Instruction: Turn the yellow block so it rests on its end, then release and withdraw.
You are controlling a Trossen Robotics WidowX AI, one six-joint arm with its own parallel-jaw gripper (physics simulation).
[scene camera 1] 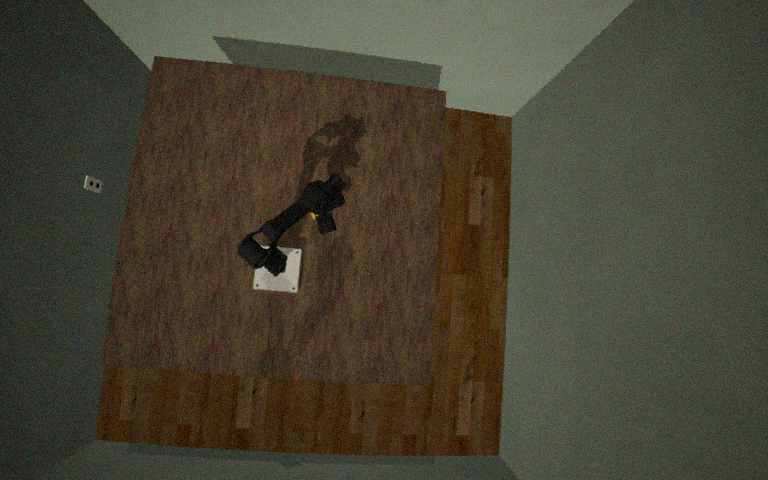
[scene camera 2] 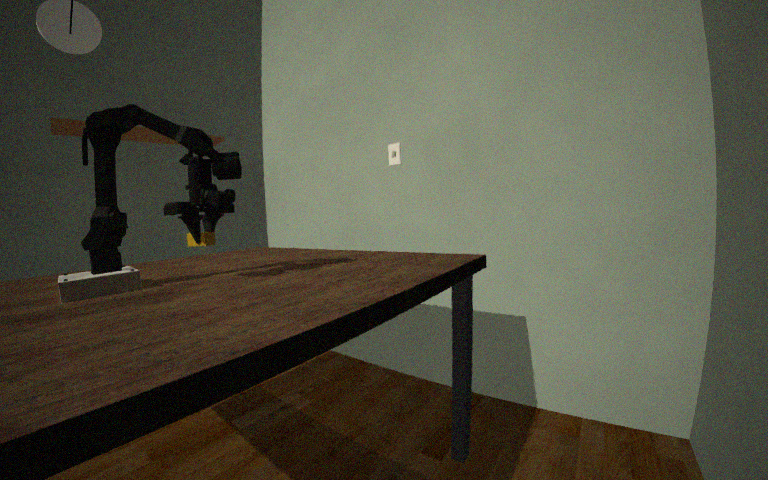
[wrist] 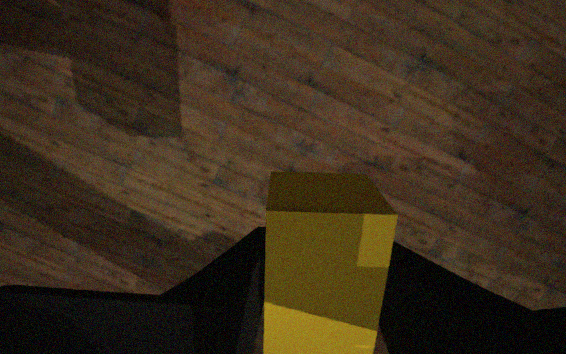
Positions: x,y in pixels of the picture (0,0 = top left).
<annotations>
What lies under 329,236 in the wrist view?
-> A yellow block.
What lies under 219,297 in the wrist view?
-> My gripper.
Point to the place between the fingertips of my gripper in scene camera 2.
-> At 204,242
</annotations>
